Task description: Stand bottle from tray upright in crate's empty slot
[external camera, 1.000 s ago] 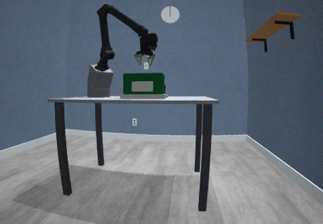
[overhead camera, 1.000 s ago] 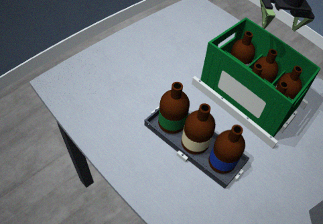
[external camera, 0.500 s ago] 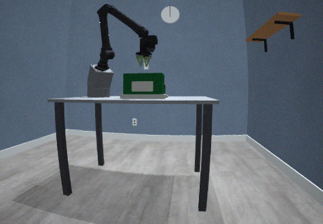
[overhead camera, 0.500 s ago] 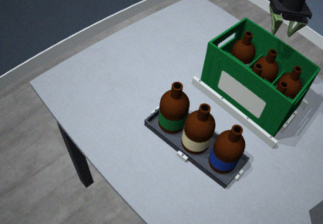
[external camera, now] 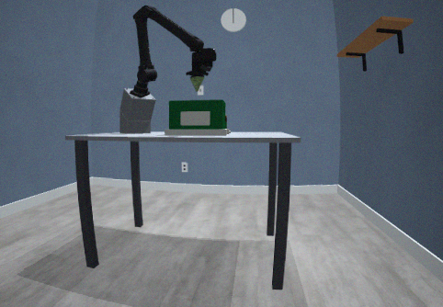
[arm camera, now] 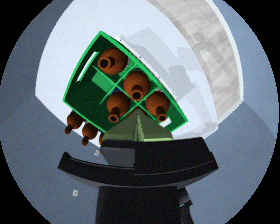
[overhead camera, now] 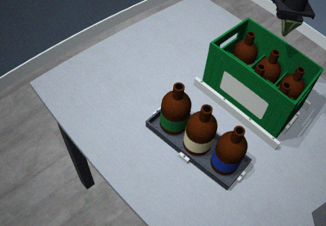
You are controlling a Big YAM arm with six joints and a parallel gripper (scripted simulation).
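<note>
The brown bottle lies 290 mm to the left of my hand and 150 mm below it. The rest, counted from my hand: grey tray (290 mm to the left, 220 mm below); then crate (150 mm below, 40 mm to the left).
</note>
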